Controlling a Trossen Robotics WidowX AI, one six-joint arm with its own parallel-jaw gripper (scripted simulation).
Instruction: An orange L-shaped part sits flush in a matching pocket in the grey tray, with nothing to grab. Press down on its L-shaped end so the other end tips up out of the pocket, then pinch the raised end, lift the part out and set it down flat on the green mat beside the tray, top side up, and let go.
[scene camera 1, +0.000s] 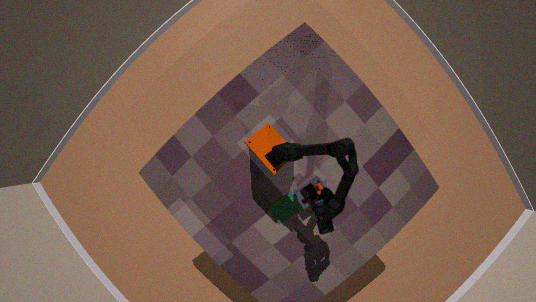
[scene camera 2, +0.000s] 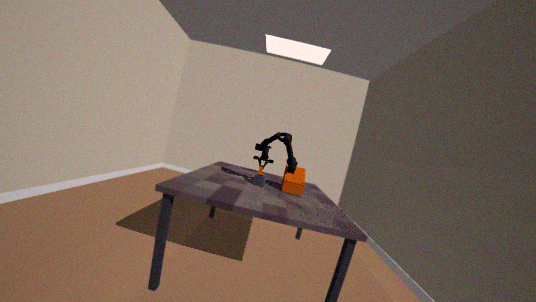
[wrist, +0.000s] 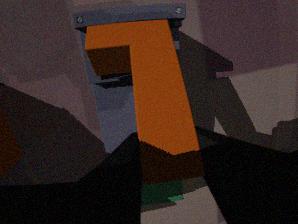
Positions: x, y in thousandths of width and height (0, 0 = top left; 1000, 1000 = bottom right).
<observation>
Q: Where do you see an orange L-shaped part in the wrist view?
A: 569, 672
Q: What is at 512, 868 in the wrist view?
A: A green mat.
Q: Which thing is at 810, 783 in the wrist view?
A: My gripper.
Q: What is my gripper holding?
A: An orange L-shaped part.
</observation>
